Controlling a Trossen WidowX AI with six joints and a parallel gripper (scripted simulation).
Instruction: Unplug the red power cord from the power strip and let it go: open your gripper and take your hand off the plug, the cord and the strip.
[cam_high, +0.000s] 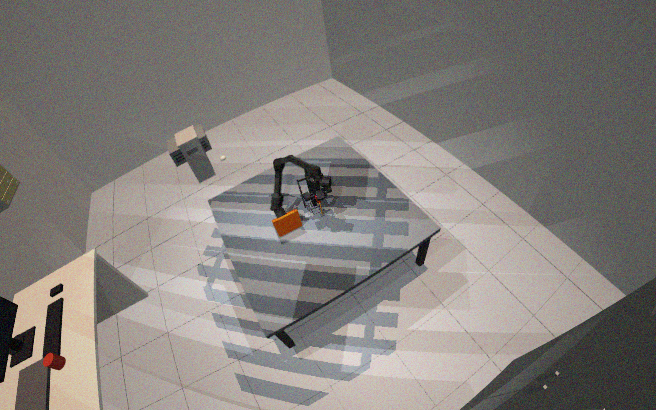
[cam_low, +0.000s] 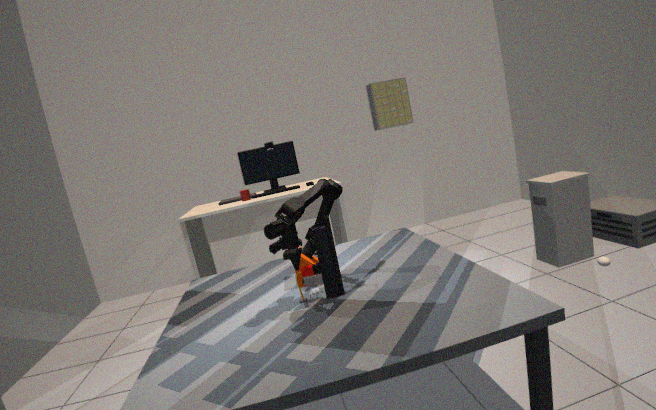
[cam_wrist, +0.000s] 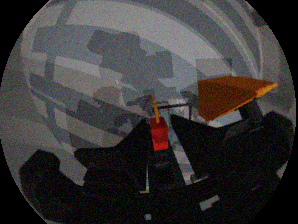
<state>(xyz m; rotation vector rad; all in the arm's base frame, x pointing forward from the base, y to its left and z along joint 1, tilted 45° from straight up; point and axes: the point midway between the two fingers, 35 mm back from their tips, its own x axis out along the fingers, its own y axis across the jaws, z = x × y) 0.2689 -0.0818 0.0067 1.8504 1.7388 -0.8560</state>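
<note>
My gripper tip is 60 mm to the right of the red plug and 10 mm above it.
</note>
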